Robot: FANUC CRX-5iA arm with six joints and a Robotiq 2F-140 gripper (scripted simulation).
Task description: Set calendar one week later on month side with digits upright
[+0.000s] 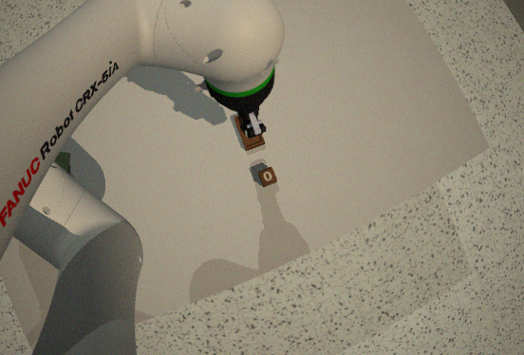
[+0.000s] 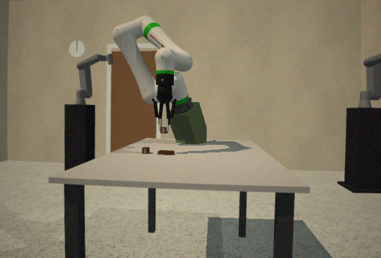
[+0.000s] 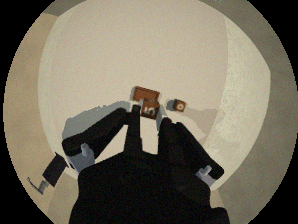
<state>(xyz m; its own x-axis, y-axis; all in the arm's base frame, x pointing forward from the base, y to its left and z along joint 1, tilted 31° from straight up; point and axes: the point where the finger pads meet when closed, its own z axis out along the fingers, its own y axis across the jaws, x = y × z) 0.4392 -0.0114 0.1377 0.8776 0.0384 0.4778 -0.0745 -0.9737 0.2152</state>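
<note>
Right now the brown tray is 14 cm below my hand and 1 cm to the left of it.
</note>
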